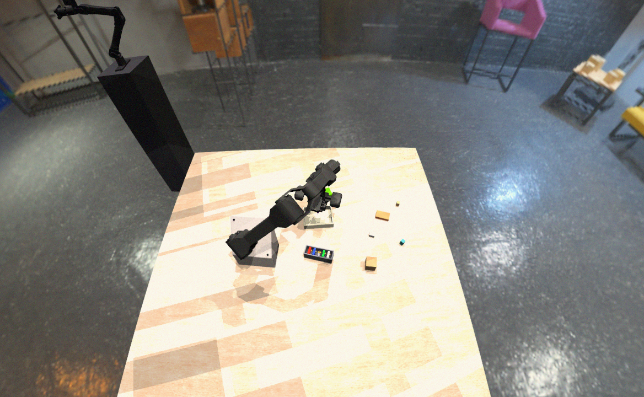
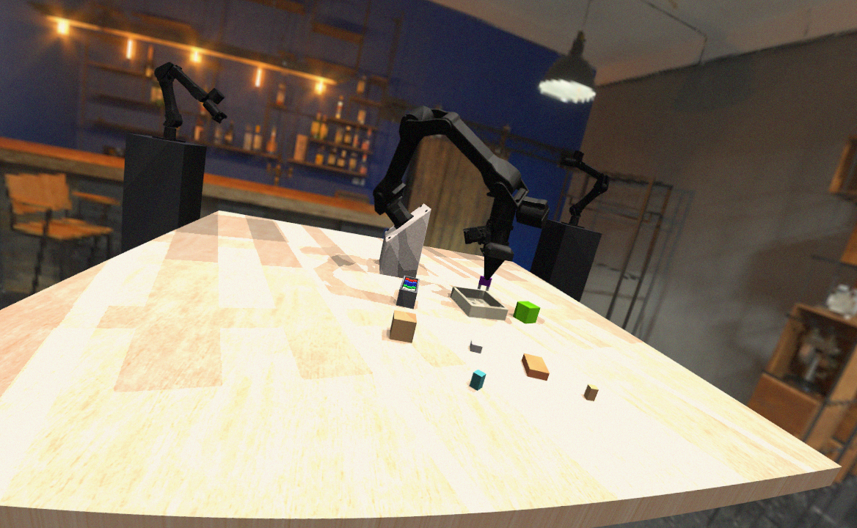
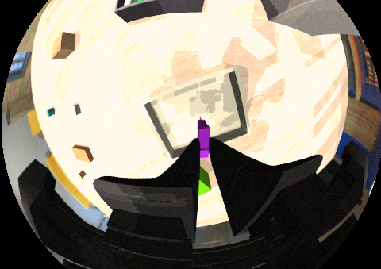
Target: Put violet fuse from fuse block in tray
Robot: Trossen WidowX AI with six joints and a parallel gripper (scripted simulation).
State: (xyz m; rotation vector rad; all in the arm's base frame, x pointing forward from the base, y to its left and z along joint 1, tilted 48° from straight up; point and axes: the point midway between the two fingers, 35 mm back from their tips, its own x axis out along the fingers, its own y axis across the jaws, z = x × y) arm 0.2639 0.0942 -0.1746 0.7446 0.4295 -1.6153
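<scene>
My gripper tip is 1 cm above the violet fuse. Round my gripper tip: green cube 3 cm ahead, 12 cm to the left, 6 cm below; then small grey cube 23 cm ahead, 9 cm to the right, 7 cm below; then grey tray 8 cm below.
</scene>
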